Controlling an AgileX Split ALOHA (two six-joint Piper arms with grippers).
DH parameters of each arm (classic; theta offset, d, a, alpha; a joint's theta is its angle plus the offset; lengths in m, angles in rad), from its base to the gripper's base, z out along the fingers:
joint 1: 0 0.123 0 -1.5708
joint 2: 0.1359 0 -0.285 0
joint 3: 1.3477 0 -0.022 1.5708
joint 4: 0 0.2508 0 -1.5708
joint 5: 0 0 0.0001 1.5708
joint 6: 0 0.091 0 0
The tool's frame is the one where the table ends.
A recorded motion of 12 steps. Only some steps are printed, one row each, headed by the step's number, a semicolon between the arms.
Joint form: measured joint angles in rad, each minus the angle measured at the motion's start. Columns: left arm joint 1, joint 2, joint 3, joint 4, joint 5, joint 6; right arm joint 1, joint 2, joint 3, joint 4, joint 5, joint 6.
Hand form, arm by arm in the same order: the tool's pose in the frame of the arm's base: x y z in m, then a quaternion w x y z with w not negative. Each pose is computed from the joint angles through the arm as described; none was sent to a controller.
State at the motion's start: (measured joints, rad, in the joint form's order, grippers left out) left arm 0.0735 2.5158 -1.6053 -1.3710 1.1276 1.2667; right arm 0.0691 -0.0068 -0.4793 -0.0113 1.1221 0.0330
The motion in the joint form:
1: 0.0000 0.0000 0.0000 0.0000 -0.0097 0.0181; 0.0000 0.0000 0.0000 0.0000 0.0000 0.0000
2: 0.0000 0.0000 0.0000 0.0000 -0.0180 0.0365; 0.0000 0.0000 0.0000 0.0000 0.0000 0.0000
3: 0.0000 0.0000 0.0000 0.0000 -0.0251 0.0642; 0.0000 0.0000 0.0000 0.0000 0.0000 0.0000
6: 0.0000 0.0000 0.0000 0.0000 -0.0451 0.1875; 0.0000 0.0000 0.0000 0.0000 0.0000 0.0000
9: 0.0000 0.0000 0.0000 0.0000 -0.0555 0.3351; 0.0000 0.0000 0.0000 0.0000 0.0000 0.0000
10: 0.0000 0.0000 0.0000 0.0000 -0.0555 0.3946; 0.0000 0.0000 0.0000 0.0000 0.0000 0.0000
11: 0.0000 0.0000 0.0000 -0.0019 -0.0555 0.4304; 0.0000 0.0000 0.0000 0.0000 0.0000 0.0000
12: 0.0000 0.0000 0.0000 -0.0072 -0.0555 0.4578; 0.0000 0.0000 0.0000 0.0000 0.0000 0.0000
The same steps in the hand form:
1: 0.4579 -0.0467 0.0479 0.20848 0.12313 0.84021 -0.48520; -0.0062 -0.0014 0.2667 0.48869 -0.01539 0.87211 0.01932
2: 0.4584 -0.0464 0.0475 0.21438 0.12948 0.84073 -0.48005; -0.0062 -0.0014 0.2667 0.48869 -0.01539 0.87211 0.01932
3: 0.4588 -0.0461 0.0471 0.22220 0.13994 0.84031 -0.47426; -0.0062 -0.0014 0.2667 0.48869 -0.01539 0.87211 0.01932
6: 0.4599 -0.0452 0.0460 0.25385 0.18841 0.83433 -0.45162; -0.0062 -0.0014 0.2667 0.48869 -0.01539 0.87211 0.01932
9: 0.4605 -0.0447 0.0455 0.28762 0.24799 0.82044 -0.42737; -0.0062 -0.0014 0.2667 0.48869 -0.01539 0.87211 0.01932
10: 0.4605 -0.0447 0.0455 0.30021 0.27229 0.81270 -0.41863; -0.0062 -0.0014 0.2667 0.48869 -0.01539 0.87211 0.01932
11: 0.4606 -0.0447 0.0456 0.30816 0.28605 0.80762 -0.41348; -0.0062 -0.0014 0.2667 0.48869 -0.01539 0.87211 0.01932
12: 0.4609 -0.0448 0.0459 0.31523 0.29501 0.80342 -0.41001; -0.0062 -0.0014 0.2667 0.48869 -0.01539 0.87211 0.01932

